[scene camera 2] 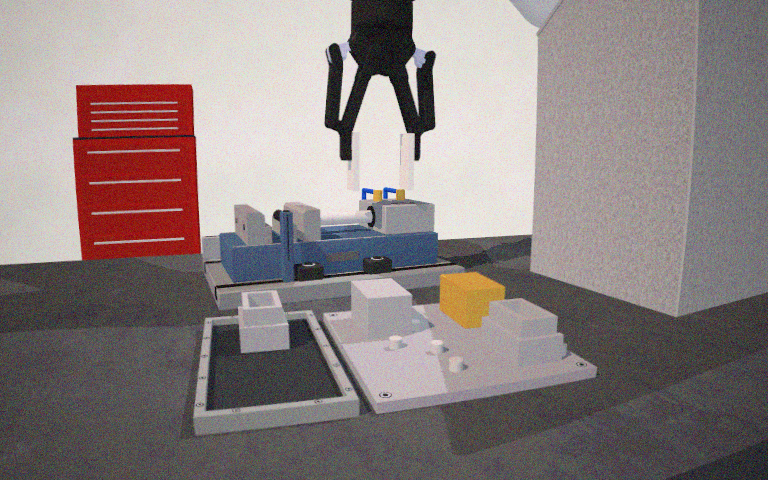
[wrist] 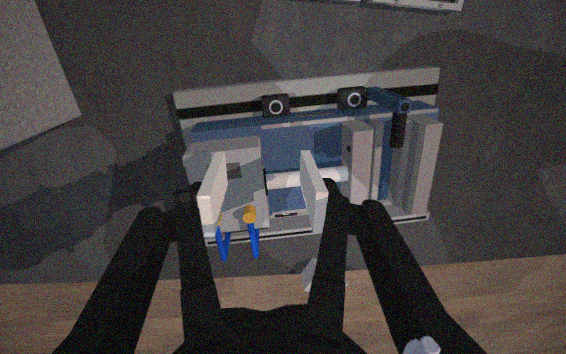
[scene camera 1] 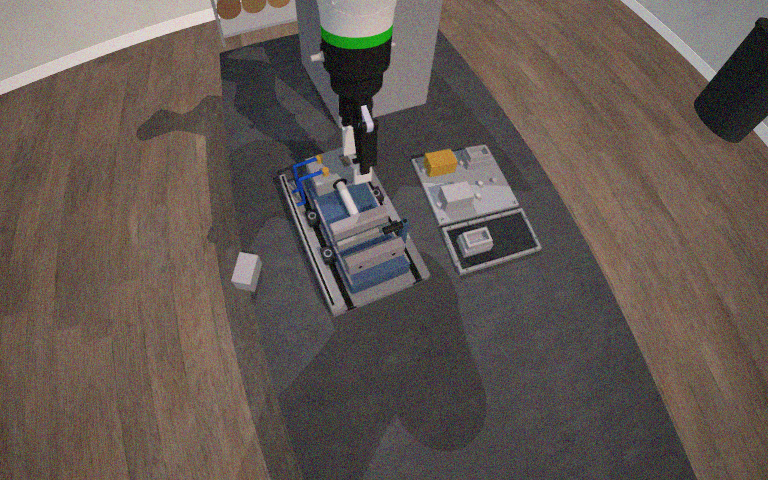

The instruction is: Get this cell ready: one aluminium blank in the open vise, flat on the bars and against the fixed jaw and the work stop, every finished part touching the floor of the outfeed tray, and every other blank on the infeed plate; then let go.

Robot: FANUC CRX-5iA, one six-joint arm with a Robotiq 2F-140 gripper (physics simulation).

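Places are measured from the arm's base along level axes (x left, y up, z ahead), in centimetres.
Pixels of known places: gripper, fingertip midpoint: (scene camera 2: 380,189) (wrist: 263,167) (scene camera 1: 356,166).
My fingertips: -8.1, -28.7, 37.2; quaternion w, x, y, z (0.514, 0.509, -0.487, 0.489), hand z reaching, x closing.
Behind a point stands the place of what it marks, as x, y, z.
My gripper (scene camera 1: 355,168) {-8.1, -28.7, 37.2} (scene camera 2: 380,186) {-8.1, -28.7, 37.2} (wrist: 263,167) {-8.1, -28.7, 37.2} is open and empty above the cylinder end of the vise (scene camera 2: 334,254) {-5.0, -35.9, 43.6}. The fixed jaw (scene camera 1: 374,255) {-9.6, -30.6, 54.1} (scene camera 2: 249,223) {-4.2, -31.8, 53.3} (wrist: 429,170) {-9.0, -30.6, 53.7} and moving jaw (scene camera 1: 360,219) {-10.0, -30.6, 47.0} (scene camera 2: 305,220) {-5.1, -31.8, 46.9} (wrist: 361,165) stand apart with no blank between them; the work stop (scene camera 1: 393,227) {-5.1, -30.7, 49.9} (wrist: 397,130) {-5.1, -30.7, 49.3} reaches over the gap. A grey blank (scene camera 1: 246,271) {-32.1, -36.7, 48.5} lies on the table left of the vise, partly showing in the wrist view (wrist: 308,276) {-31.3, -37.9, 44.9}. Another grey blank (scene camera 1: 456,196) {10.2, -35.8, 43.7} (scene camera 2: 380,308) {14.0, -36.8, 43.4} stands on the infeed plate (scene camera 1: 501,195) {21.9, -39.4, 43.7} (scene camera 2: 407,376) {21.9, -39.4, 43.7}. A pocketed part (scene camera 1: 474,241) {10.6, -37.5, 53.2} (scene camera 2: 263,328) {14.1, -37.7, 53.1} sits upright in the outfeed tray (scene camera 1: 498,263) {14.6, -39.7, 58.1} (scene camera 2: 277,421) {25.1, -39.9, 53.0}.
An orange block (scene camera 1: 440,162) {10.2, -35.9, 34.8} (scene camera 2: 471,300) {13.9, -36.8, 35.0} and a pale stepped, pocketed part (scene camera 1: 477,153) {20.3, -37.3, 33.1} (scene camera 2: 523,331) {22.5, -36.8, 34.9} stand on the infeed plate, beside small pegs. Blue hoses (scene camera 1: 300,181) {-18.6, -29.9, 36.8} (wrist: 254,240) {-16.5, -29.3, 36.4} rise at the vise's cylinder end. A grey pedestal (scene camera 1: 407,56) {9.1, -23.2, 13.3} (scene camera 2: 617,158) {6.9, -24.3, 13.7} stands behind.
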